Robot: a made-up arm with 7 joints.
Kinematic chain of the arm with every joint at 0, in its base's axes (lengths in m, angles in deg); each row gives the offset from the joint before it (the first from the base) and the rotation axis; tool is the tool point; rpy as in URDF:
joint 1: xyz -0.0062 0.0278 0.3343 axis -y
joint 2: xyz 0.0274 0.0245 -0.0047 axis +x
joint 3: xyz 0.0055 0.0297 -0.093 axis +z
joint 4: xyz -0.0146 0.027 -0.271 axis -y
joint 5: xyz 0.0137 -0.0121 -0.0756 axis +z
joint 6: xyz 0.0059 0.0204 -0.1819 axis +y
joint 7: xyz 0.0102 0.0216 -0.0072 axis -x
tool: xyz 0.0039 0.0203 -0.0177 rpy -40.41 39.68 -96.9
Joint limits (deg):
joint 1: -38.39..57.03
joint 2: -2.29..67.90
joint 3: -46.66..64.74
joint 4: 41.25..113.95
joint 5: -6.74..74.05
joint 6: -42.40..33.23
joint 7: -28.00..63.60
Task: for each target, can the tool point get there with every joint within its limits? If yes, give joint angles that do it. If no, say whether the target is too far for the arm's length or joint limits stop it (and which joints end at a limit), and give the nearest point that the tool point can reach.
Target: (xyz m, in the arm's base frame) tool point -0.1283 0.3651 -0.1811
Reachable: yes | joints -26.21 10.12 48.10 52.68 55.54 7.36 7.11
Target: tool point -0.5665 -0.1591 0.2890
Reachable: no: joint limits stop it (at a limit: joint 1, joint 2, joint 3, joint 4, joint 6, joint 7) | nearest point -0.3536 0.1995 -0.1497 | short by 0.605 m
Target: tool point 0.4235 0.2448 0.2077
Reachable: yes | joints 32.13 39.93 -34.24 86.43 39.73 -15.09 35.17
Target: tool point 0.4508 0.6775 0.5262
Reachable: no: too far | nearest point 0.3224 0.5609 0.4222 | short by 0.202 m
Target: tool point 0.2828 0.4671 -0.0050
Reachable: yes | joints 22.54 21.75 44.08 48.50 13.82 5.73 22.13
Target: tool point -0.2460 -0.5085 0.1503
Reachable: no: joint limits stop it (at a limit: joint 1, joint 2, joint 3, joint 5, joint 6, joint 7) | nearest point -0.0166 -0.1149 -0.0650 | short by 0.504 m
